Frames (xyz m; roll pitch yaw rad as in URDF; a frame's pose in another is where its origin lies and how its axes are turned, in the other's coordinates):
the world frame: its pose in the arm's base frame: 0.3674 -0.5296 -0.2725 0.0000 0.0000 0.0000
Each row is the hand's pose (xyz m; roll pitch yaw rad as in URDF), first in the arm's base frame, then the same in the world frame.
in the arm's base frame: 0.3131 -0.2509 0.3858 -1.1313 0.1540 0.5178
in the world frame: -0.0543 0.2787 0.6583 -1.1313 0.1540 0.5178
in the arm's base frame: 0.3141 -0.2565 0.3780 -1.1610 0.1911 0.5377
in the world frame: -0.0533 0.2731 0.6505 -1.1610 0.1911 0.5377
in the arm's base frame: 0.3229 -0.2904 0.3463 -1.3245 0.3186 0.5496
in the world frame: -0.0445 0.2392 0.6188 -1.3245 0.3186 0.5496
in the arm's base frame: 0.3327 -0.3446 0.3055 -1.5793 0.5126 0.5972
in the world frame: -0.0347 0.1850 0.5780 -1.5793 0.5126 0.5972
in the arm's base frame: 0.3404 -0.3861 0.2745 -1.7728 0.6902 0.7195
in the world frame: -0.0270 0.1435 0.5470 -1.7728 0.6902 0.7195
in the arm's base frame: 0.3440 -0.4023 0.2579 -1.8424 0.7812 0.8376
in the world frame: -0.0234 0.1273 0.5304 -1.8424 0.7812 0.8376
